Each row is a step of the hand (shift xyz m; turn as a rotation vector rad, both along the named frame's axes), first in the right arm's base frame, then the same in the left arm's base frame.
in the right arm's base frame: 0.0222 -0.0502 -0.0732 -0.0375 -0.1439 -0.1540
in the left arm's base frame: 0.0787 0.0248 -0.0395 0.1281 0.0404 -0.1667
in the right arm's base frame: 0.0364 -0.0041 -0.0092 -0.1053 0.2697 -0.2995
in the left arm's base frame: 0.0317 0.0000 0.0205 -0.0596 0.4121 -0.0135
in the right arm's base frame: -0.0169 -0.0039 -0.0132 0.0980 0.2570 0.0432
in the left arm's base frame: -0.0028 0.0103 -0.0190 -0.0891 0.1068 0.2412
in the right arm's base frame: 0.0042 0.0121 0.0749 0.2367 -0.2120 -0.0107
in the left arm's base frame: -0.0417 -0.0524 0.0358 0.2778 -0.1501 0.0374
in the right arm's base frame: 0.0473 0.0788 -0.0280 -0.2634 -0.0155 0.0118
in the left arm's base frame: 0.0056 0.0630 0.0723 -0.1780 0.0165 -0.1944
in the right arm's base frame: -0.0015 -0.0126 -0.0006 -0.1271 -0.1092 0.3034
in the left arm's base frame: 0.0058 -0.0069 -0.0089 -0.1850 -0.2880 -0.0544
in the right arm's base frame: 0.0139 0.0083 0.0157 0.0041 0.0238 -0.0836
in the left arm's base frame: -0.0028 -0.0093 0.0204 0.0331 0.0797 -0.0110
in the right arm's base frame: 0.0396 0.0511 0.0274 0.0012 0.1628 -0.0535
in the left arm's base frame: -0.0136 0.0037 0.0688 -0.0567 0.1396 0.0816
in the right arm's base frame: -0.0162 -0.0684 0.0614 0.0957 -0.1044 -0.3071
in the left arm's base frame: -0.0068 -0.0873 -0.0323 0.2767 0.1672 -0.0992
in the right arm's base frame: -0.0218 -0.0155 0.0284 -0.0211 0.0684 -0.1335
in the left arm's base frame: -0.0213 -0.0288 -0.0154 0.0181 0.1492 -0.0190
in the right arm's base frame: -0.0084 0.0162 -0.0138 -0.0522 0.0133 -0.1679
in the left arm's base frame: -0.0071 0.0217 -0.0009 0.0432 0.1475 -0.0865
